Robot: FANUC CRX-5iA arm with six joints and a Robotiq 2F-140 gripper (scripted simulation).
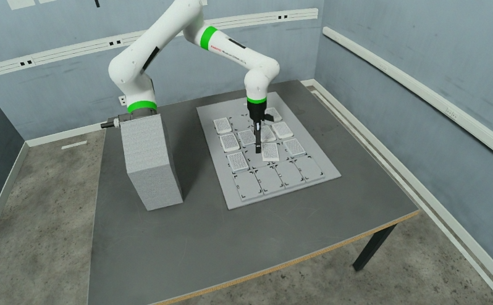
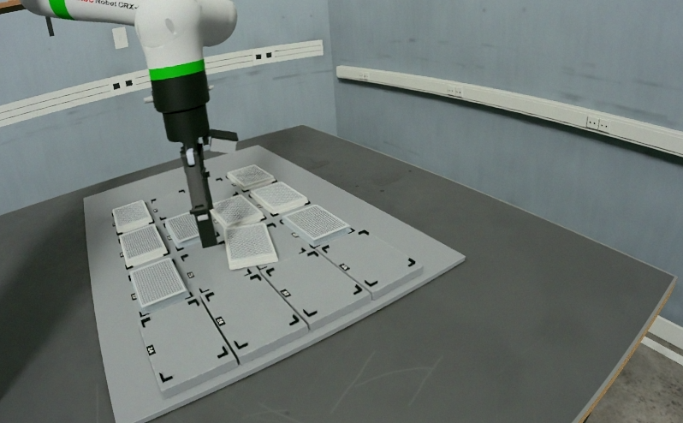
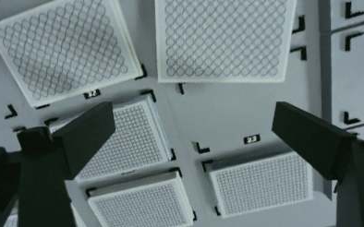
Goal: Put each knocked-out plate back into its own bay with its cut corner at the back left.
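Now: hand 15 cm short of the bay label, 6 cm to the left of it and 6 cm above it. Also, from my hand: 384-well plate: 13 cm behind, 6 cm to the right, 5 cm below; label 22: 11 cm to the left, 7 cm behind, 6 cm below.
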